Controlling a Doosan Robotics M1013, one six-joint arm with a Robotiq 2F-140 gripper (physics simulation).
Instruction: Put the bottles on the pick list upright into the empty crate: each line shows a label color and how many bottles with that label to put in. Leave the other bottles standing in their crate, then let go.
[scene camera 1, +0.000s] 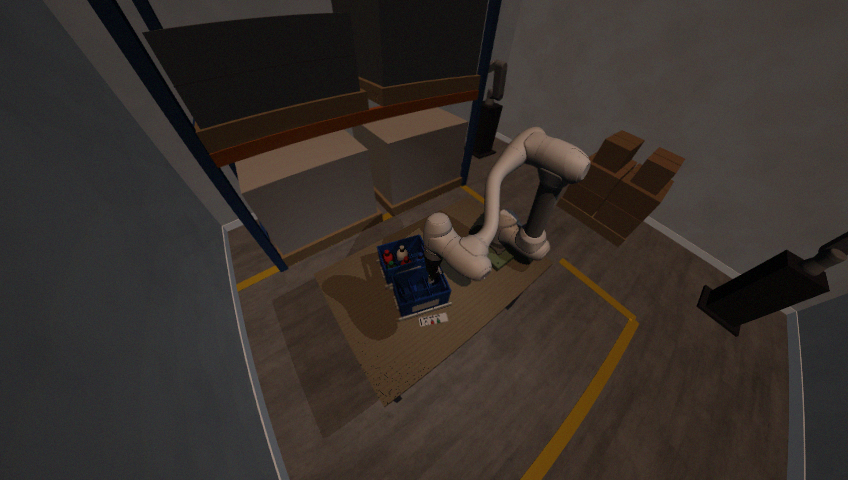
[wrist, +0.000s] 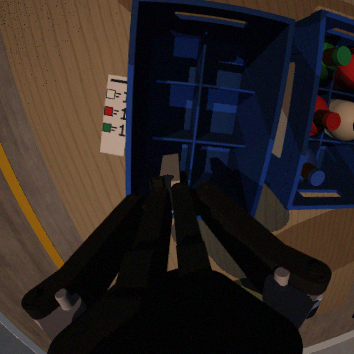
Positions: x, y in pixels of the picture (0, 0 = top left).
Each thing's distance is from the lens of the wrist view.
my gripper (wrist: 172, 166): 22 cm
pick list (wrist: 112, 141): 46 cm
